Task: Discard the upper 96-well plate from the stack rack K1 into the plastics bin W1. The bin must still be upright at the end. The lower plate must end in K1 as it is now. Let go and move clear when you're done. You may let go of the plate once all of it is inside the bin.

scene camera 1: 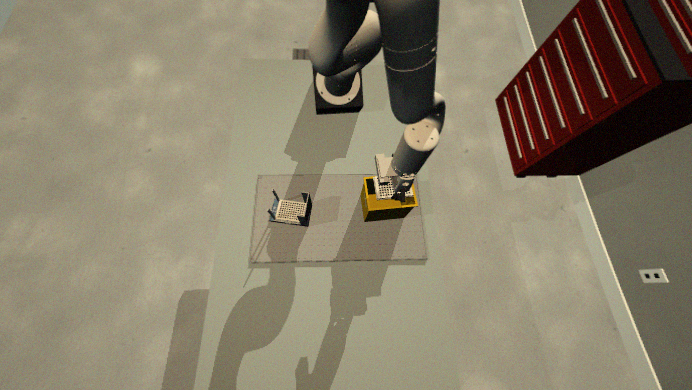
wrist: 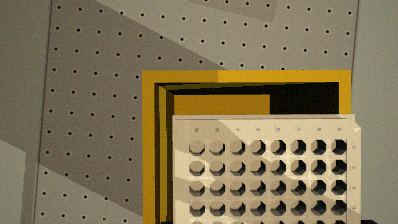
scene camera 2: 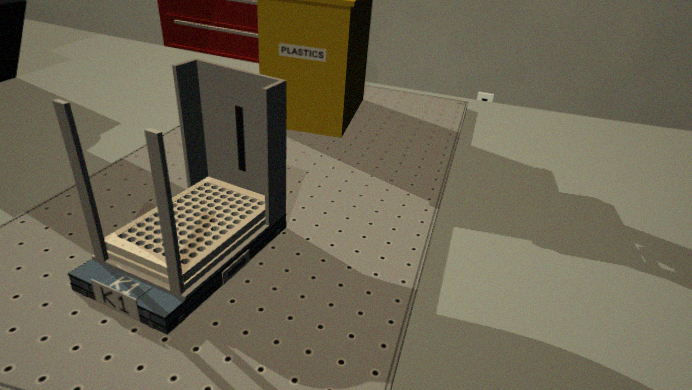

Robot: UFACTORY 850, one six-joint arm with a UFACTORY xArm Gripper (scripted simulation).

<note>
I see a yellow plastics bin W1 [scene camera 2: 323, 58].
</note>
